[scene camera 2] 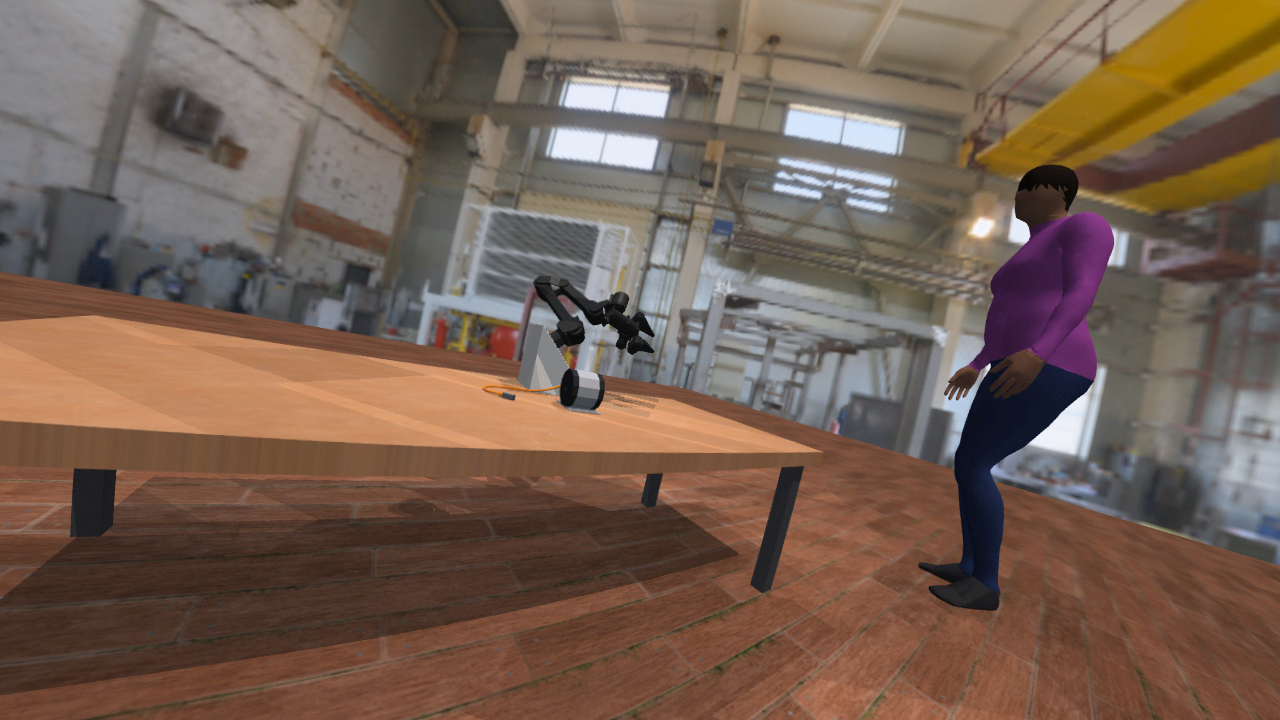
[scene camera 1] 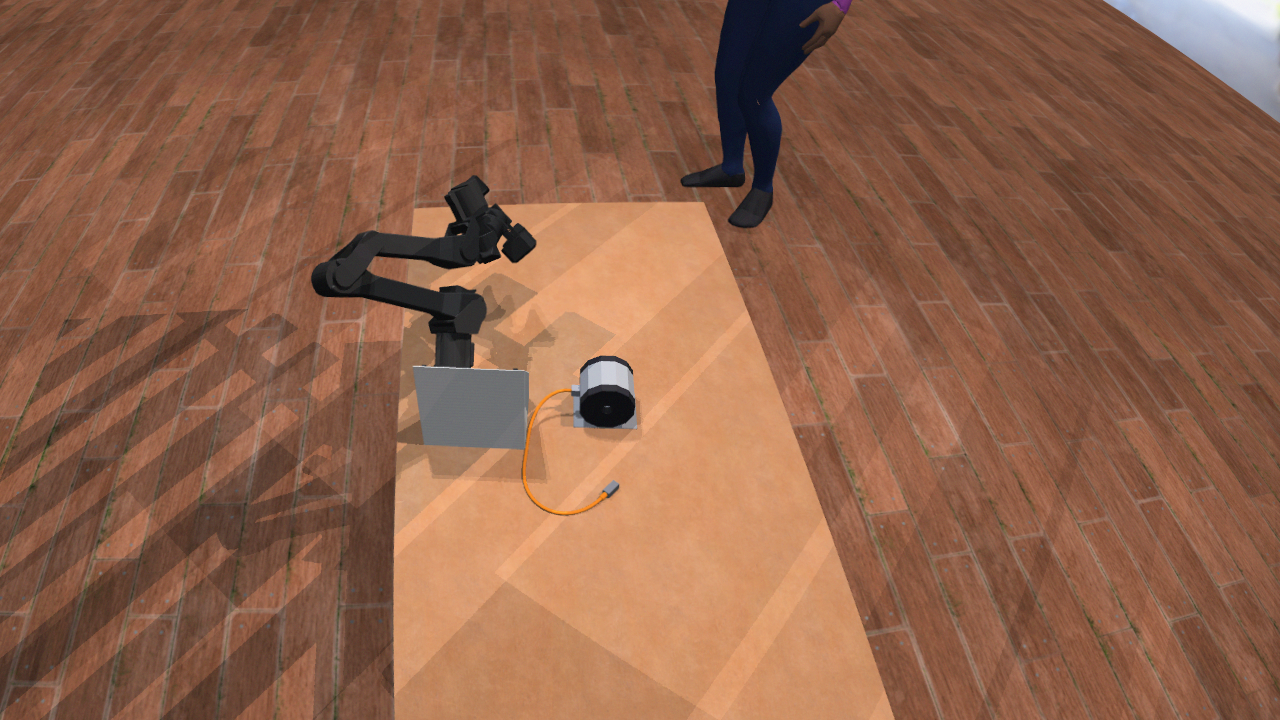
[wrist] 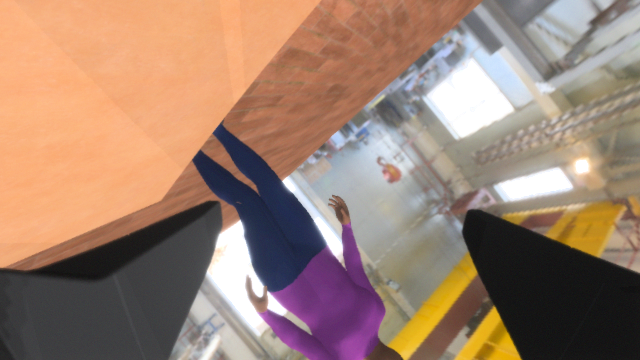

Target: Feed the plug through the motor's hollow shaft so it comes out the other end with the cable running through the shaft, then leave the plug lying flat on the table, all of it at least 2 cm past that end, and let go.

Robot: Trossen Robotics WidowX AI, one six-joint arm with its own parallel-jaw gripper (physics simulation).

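Frame: origin at the arm's base, x up, y right, z ahead, level; centimetres.
Seen in the pictures: gripper, fingertip midpoint: (scene camera 2: 653, 344) (scene camera 1: 501, 208) (wrist: 345, 217); arm's base, origin of the base link: (scene camera 2: 547, 345) (scene camera 1: 452, 368).
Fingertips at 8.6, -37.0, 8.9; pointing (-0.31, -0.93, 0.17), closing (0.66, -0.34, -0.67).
Offsets run from my fingertips to a thing's middle, as dx, dy, dz. "spot": to the spot under its first point. Level surfaces: height alone.
The motor {-17.7, +35.1, +19.0} (scene camera 1: 606, 374) (scene camera 2: 586, 391), a silver cylinder with black ends, lies on its side on a small base. Its shaft opening {spot: -18.6, +38.6, +18.9} (scene camera 1: 606, 409) shows in the near black face in scene camera 1. An orange cable {spot: -22.3, +46.7, +3.6} (scene camera 1: 525, 458) leaves the motor's left side and curves round to the grey plug {-22.1, +54.4, +18.2} (scene camera 1: 610, 489) (scene camera 2: 508, 396). The plug lies on the table, apart from the motor, on the near side of it in scene camera 1. My gripper (scene camera 1: 502, 216) (scene camera 2: 648, 336) (wrist: 345, 217) is open and empty, raised above the table beyond the motor, away from the plug. Motor and plug do not show in the wrist view.
A grey upright panel (scene camera 1: 471, 408) (scene camera 2: 535, 356) stands left of the motor and cable, beside the arm's base. The wooden table {dx -22.8} (scene camera 1: 671, 591) (scene camera 2: 268, 402) (wrist: 100, 100) carries everything. A person (scene camera 1: 750, 98) (scene camera 2: 1042, 304) (wrist: 327, 285) stands beyond the table's far end.
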